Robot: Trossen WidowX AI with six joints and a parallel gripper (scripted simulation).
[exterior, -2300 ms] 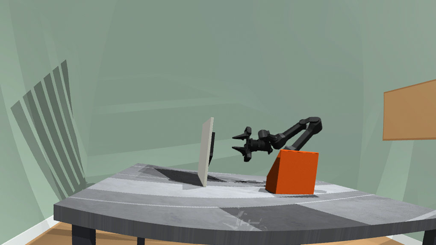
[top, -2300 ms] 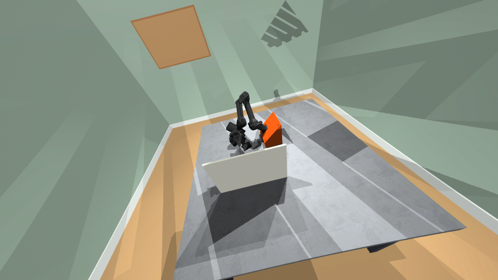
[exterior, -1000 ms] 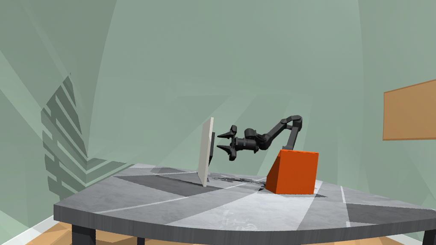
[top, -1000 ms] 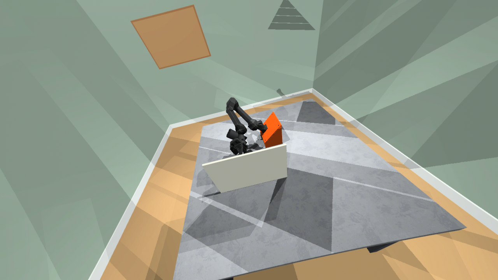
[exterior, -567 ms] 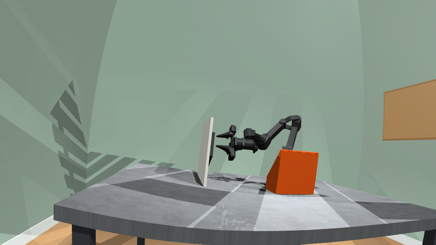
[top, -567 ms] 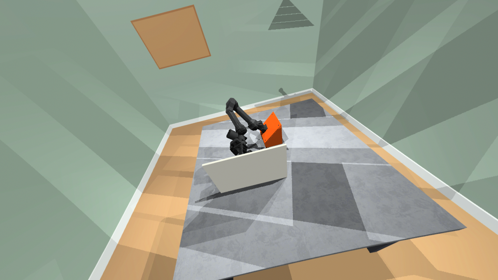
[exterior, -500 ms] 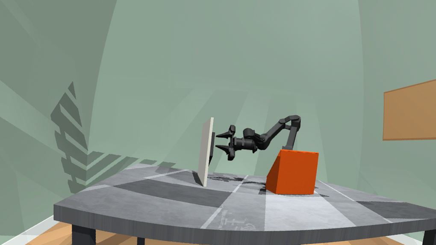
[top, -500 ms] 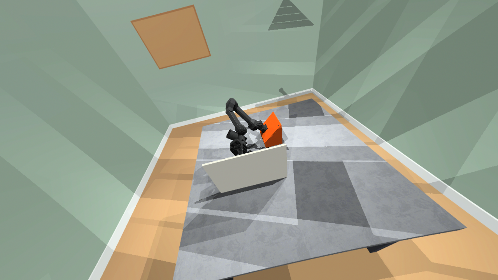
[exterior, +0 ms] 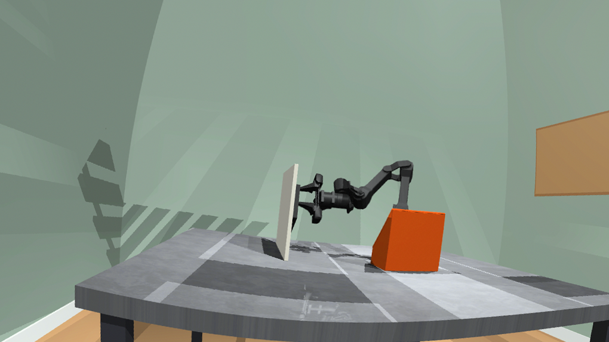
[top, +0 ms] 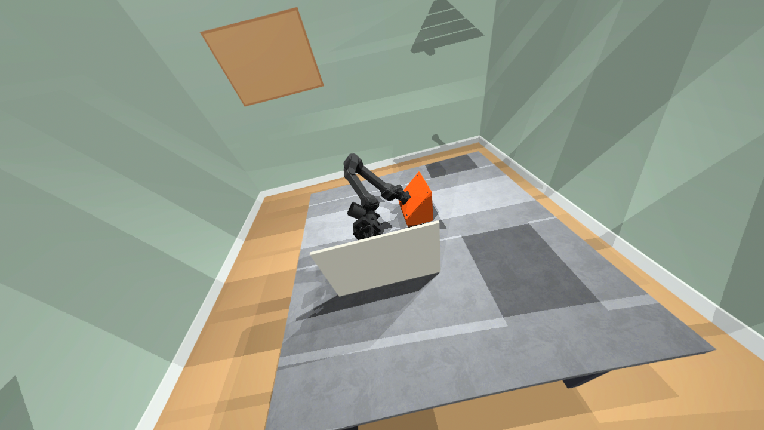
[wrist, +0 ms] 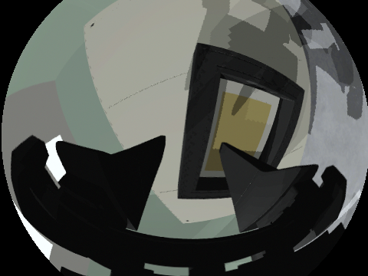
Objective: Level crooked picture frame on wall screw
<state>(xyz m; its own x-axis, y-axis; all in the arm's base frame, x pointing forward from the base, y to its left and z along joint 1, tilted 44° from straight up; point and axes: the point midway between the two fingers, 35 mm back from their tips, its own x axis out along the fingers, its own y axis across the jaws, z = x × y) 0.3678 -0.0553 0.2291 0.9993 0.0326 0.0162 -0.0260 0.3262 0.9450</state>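
Right now my gripper tip is 50 mm above the picture frame, 20 mm to the right of it and 10 mm short of it. The rest, counted from my gripper tip: wall panel (60 mm below, 30 mm ahead, 10 mm to the left).
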